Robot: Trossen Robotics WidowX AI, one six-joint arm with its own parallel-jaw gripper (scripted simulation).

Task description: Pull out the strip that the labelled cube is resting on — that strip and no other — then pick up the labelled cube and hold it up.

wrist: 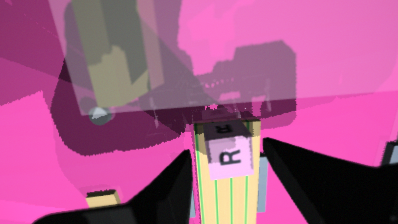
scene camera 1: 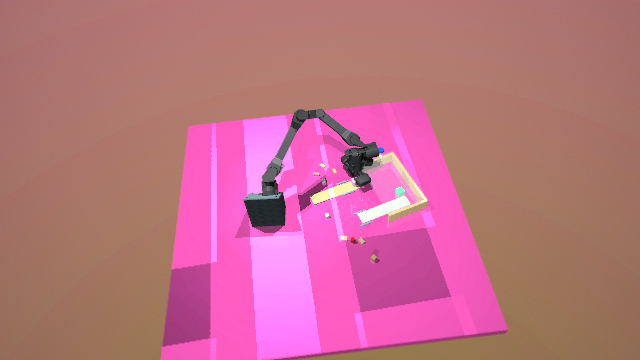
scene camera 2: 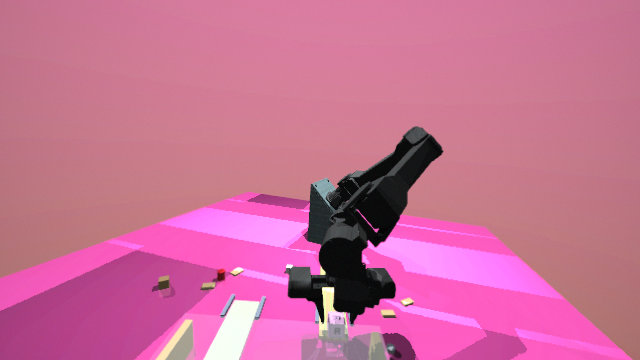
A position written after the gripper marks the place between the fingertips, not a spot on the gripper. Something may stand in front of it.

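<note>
The robot's cameras show the gripper [scene camera 2: 336, 322], which is visible at [wrist: 226, 149] as well.
</note>
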